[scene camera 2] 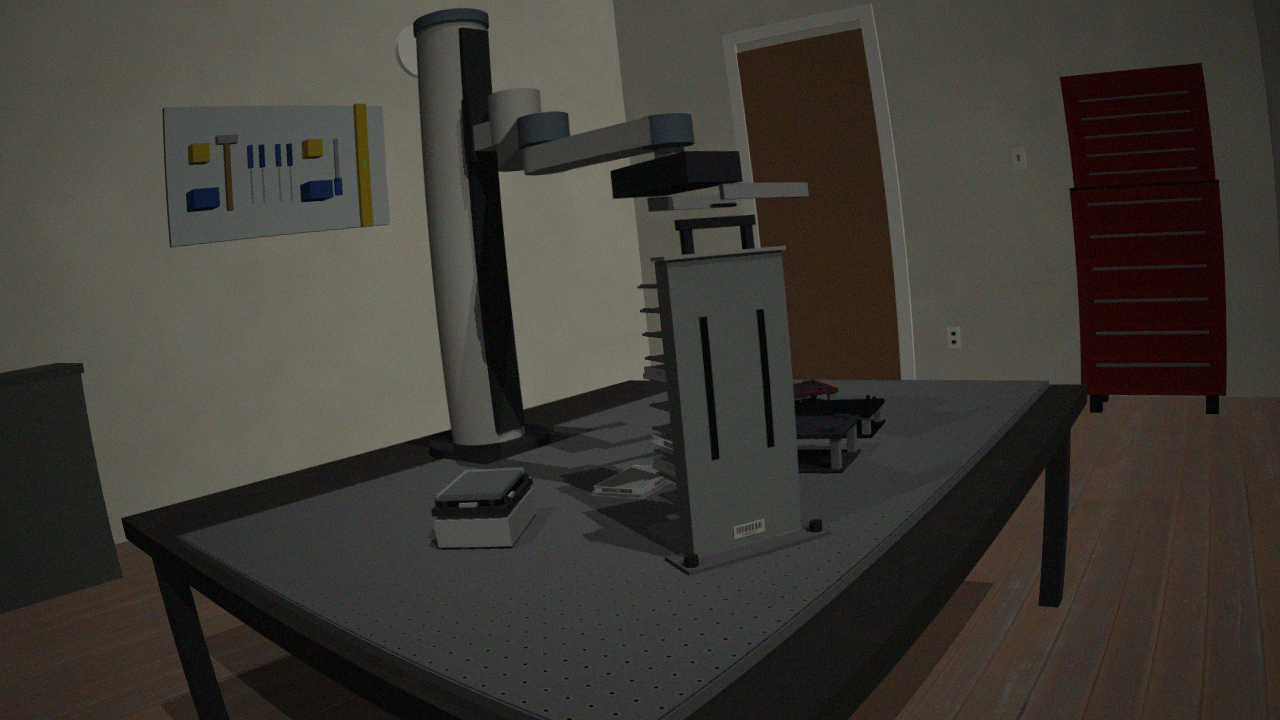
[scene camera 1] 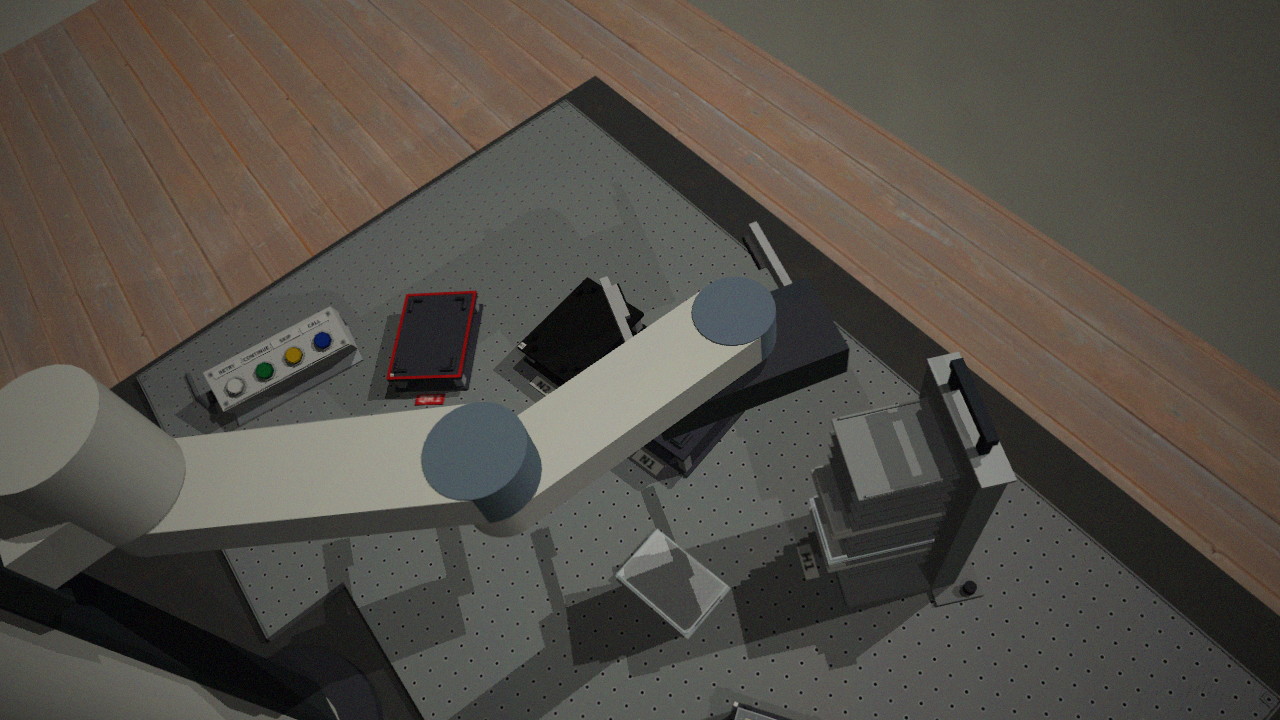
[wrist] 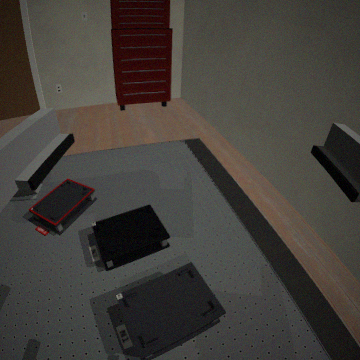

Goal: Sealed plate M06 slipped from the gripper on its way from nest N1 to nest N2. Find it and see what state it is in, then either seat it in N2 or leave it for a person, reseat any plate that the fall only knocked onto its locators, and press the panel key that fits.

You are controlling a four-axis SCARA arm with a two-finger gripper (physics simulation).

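Where they show: gripper, fingertip midpoint: (scene camera 2: 767, 195) (scene camera 1: 679, 255) (wrist: 197, 125); arm's base, link origin: (scene camera 2: 490, 446).
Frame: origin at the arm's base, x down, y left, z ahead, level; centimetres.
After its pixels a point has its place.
A pale, clear-topped plate (scene camera 1: 673, 582) {z 51.6, x -2.7, y -15.9 cm} (scene camera 2: 631, 483) {z 53.3, x -2.7, y -18.9 cm} lies flat and askew on the table between N1 and rack H1; its identity and seal cannot be read. Nest N2 (scene camera 1: 568, 335) {z 63.3, x -5.6, y 23.6 cm} (wrist: 131, 235) {z 65.7, x -5.6, y 21.2 cm} is black and shows no plate. Nest N1 (wrist: 170, 312) {z 69.3, x -7.2, y 1.0 cm} shows its bare dark top in the wrist view; the arm partly covers it in scene camera 1. My gripper (scene camera 1: 693, 282) (scene camera 2: 723, 197) (wrist: 197, 125) {z 69.7, x -41.9, y -1.6 cm} is open and empty, high above the nests. The key panel (scene camera 1: 281, 360) {z 26.2, x -7.6, y 50.5 cm} has white, green, yellow and blue keys.
Rack H1 (scene camera 1: 969, 519) {z 76.5, x -25.0, y -37.9 cm} (scene camera 2: 735, 385) {z 81.7, x -20.1, y -33.1 cm} stands tall with stacked plates on its shelves. A red-rimmed nest (scene camera 1: 434, 335) {z 47.5, x -5.3, y 38.9 cm} (wrist: 62, 201) {z 47.8, x -5.3, y 38.1 cm} stands between N2 and the panel. A white-based box with a dark top (scene camera 2: 478, 528) {z 51.9, x -4.1, y -46.8 cm} stands on the table at the left in scene camera 2.
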